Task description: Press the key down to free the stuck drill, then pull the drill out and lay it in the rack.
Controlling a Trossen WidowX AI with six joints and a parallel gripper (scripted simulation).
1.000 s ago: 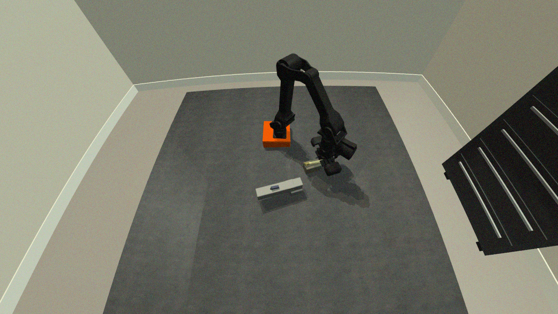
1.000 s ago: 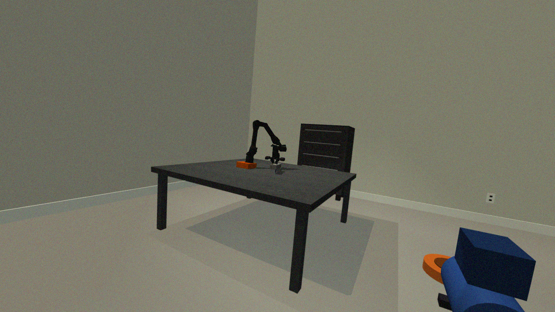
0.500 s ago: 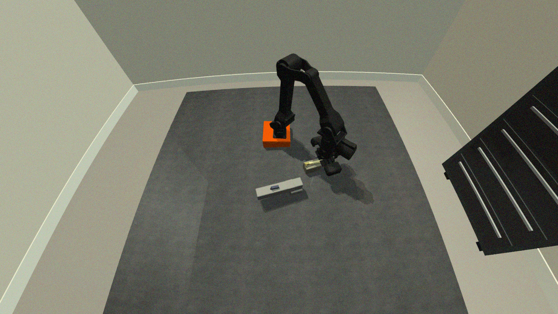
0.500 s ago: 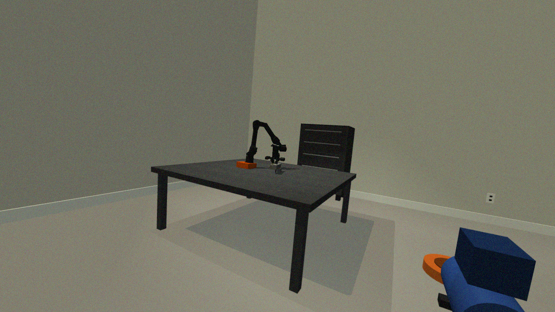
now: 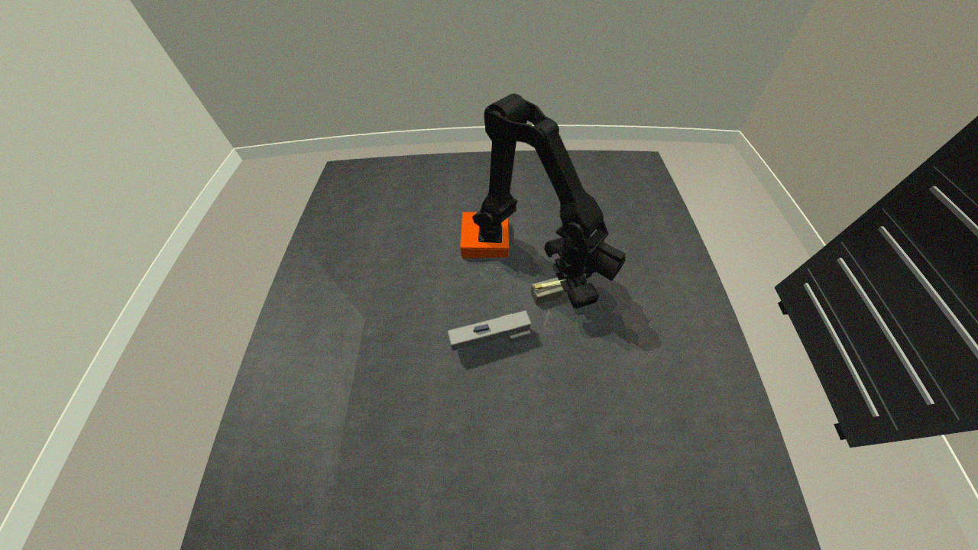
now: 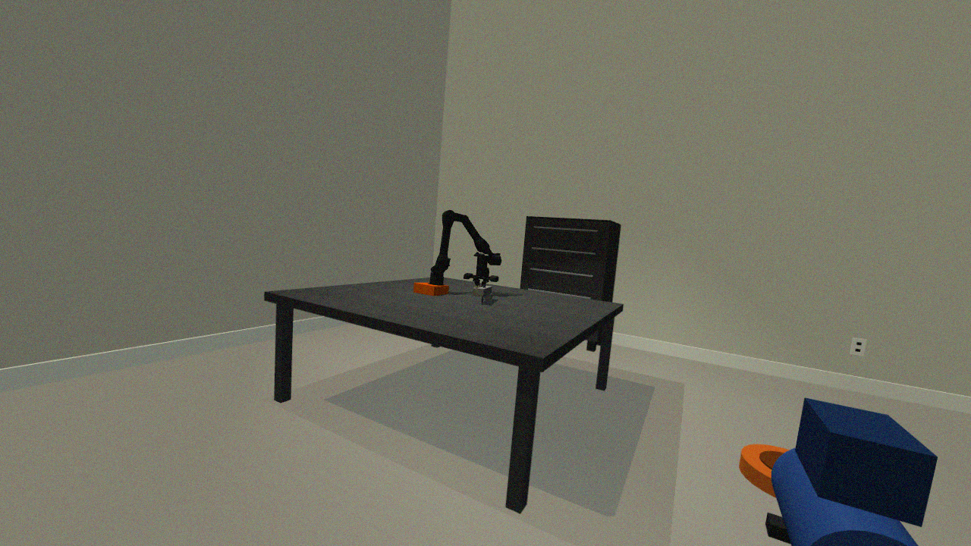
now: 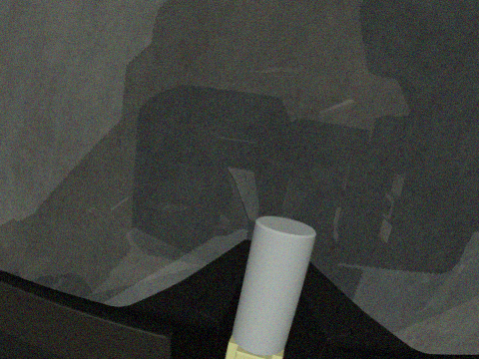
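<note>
Now: the drill 4 cm to the right of my gripper tip, 4 cm above it and 1 cm ahead of it. The rest, counted from my gripper tip: small blue key: 21 cm to the right, 15 cm ahead, 4 cm above; then rack: 5 cm to the right, 2 cm ahead, 1 cm above.
</note>
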